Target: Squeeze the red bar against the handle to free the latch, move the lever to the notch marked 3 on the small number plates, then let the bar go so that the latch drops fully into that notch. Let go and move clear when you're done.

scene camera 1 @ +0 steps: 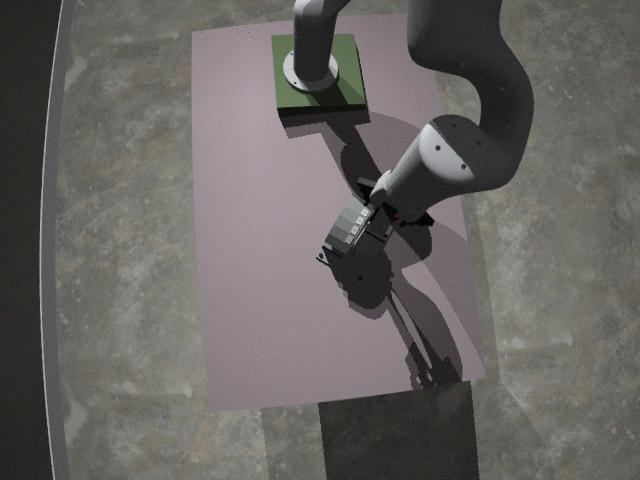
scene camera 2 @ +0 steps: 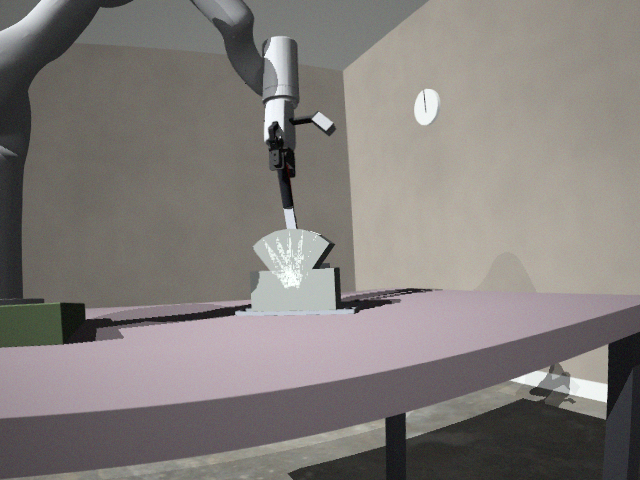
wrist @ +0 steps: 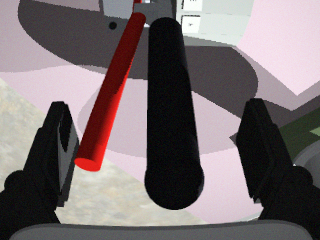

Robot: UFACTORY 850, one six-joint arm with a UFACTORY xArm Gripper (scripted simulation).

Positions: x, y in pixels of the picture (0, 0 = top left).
Labels:
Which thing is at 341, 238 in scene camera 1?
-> A grey fan-shaped quadrant.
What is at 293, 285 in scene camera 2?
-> A grey fan-shaped quadrant.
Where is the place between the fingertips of my gripper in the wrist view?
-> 157, 120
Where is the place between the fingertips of my gripper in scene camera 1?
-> At 385, 210

